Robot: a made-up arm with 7 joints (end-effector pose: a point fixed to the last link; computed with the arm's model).
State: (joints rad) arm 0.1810 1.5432 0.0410 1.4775 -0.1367 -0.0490 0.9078
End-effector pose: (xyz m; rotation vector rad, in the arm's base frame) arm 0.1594 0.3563 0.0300 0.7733 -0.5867 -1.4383
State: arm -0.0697 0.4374 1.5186 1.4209 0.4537 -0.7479 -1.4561
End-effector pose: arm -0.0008 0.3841 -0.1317 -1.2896 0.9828 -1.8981
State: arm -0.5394 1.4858 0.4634 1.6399 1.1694 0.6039 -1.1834
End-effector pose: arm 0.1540 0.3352 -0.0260 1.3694 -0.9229 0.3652
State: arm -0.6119 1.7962 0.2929 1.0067 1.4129 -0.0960 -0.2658
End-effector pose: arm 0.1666 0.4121 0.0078 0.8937 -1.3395 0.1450
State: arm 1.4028 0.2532 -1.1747 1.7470 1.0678 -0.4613 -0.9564
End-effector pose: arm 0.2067 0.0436 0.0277 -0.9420 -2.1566 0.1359
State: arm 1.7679 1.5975 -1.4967 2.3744 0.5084 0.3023 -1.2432
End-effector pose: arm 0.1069 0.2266 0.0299 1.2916 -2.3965 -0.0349
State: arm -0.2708 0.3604 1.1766 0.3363 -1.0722 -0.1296 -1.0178
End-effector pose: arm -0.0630 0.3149 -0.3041 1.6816 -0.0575 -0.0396
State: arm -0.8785 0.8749 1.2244 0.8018 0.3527 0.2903 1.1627
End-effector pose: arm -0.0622 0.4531 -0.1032 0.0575 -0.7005 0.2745
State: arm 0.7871 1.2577 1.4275 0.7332 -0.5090 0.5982 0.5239
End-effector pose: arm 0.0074 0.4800 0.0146 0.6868 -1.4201 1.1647
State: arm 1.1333 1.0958 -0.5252 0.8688 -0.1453 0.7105 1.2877
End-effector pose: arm 0.2207 0.3844 0.0157 0.1101 -0.6024 -0.4075
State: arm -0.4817 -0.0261 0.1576 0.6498 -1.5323 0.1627 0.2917
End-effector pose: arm -0.0648 0.1520 -0.3341 0.0396 0.2496 -1.3343
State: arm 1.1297 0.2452 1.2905 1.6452 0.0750 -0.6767 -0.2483
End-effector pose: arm 0.1462 0.3412 -0.0193 -0.9693 1.9235 -1.4692
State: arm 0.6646 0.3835 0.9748 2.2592 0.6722 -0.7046 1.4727
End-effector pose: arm 0.0845 0.2762 0.0068 -1.1572 2.1373 1.4237
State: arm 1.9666 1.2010 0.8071 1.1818 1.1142 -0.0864 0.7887
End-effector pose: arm -0.0480 0.4248 0.0930 -0.2664 2.1122 0.0666
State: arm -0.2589 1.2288 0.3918 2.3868 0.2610 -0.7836 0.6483
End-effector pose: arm 0.1034 0.2321 -0.0126 -0.0289 -2.0308 -2.3289
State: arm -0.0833 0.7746 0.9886 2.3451 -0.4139 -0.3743 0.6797
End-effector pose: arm 0.0646 0.2719 0.0041 1.6338 -1.5356 -1.4676
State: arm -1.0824 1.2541 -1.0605 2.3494 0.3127 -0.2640 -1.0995
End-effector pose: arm -0.0808 0.1909 -0.1071 -0.1052 -0.6199 -0.2240
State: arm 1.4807 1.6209 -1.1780 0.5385 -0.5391 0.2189 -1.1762
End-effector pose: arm 0.0629 0.4844 0.0264 2.9569 -0.2685 -0.3732
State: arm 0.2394 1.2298 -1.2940 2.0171 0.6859 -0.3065 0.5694
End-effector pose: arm 0.0806 0.2161 -0.1608 -1.1264 -0.8551 -1.1872
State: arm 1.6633 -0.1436 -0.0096 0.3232 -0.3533 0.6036 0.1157
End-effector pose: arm 0.3406 0.0943 0.0836 0.1942 -1.3741 -0.3168
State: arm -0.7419 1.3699 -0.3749 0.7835 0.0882 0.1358 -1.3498
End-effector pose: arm 0.0090 0.4418 -0.1486 2.0266 -0.4817 -1.1765
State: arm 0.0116 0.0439 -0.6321 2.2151 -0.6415 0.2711 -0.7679
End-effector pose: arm 0.1063 0.0724 -0.1002 0.5642 -2.2061 0.1314
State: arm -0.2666 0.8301 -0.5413 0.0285 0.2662 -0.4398 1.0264
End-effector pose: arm -0.0604 0.4083 -0.2364 -0.3322 0.1958 -0.4942
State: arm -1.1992 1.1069 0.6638 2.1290 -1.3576 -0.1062 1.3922
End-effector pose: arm 0.0648 0.2812 -0.0916 0.6258 0.8333 -2.0329
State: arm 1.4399 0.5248 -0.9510 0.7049 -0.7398 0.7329 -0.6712
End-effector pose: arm 0.3254 0.2310 0.0190 2.3652 -1.1244 -0.3159
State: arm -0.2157 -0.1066 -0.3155 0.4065 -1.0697 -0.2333 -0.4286
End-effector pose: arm -0.0133 0.0883 -0.3468 0.1291 -0.7647 -1.1856
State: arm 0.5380 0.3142 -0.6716 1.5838 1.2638 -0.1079 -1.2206
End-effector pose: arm 0.2201 0.1085 -0.1199 -0.1558 -1.1140 0.8721
